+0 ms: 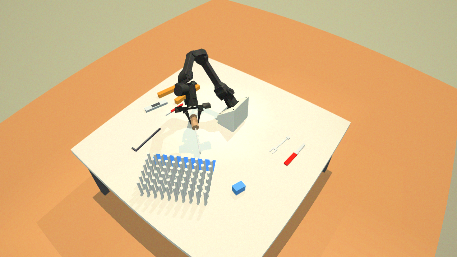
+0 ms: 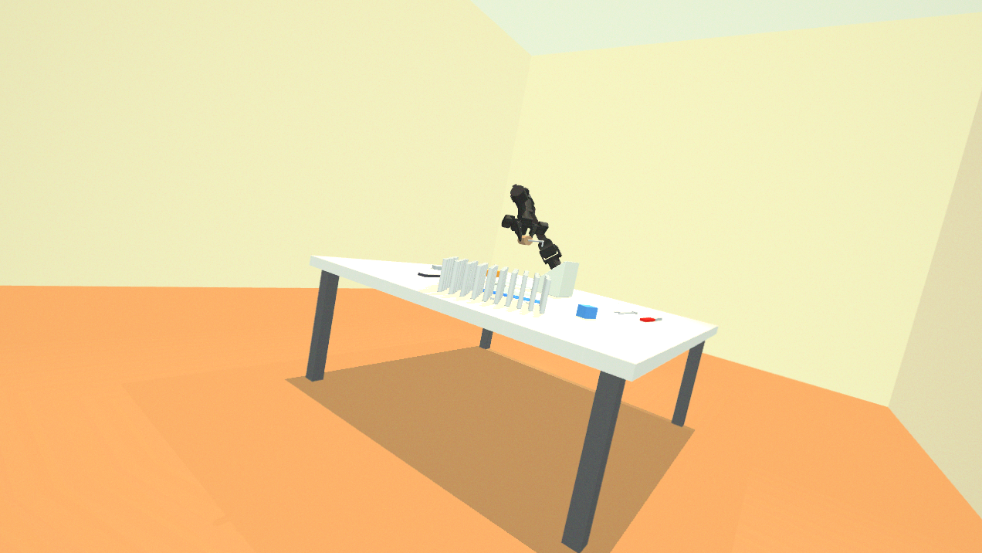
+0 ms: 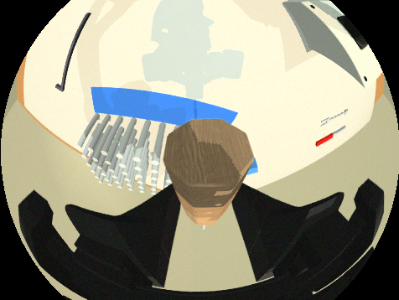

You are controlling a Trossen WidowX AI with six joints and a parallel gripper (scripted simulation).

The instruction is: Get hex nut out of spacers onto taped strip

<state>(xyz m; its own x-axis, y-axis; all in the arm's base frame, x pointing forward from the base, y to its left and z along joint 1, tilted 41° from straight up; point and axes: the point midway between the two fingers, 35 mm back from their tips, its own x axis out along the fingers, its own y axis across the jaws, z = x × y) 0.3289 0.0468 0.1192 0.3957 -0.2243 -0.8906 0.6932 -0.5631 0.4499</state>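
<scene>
Now: the blue taped strip 120 mm ahead of my gripper tip, 20 mm to the right of it and 210 mm below it. Round my gripper tip: hook tool 70 mm ahead, 70 mm to the left; blue block 100 mm ahead, 340 mm to the left, 190 mm below; hex nut 280 mm ahead, 60 mm to the left, 210 mm below.
</scene>
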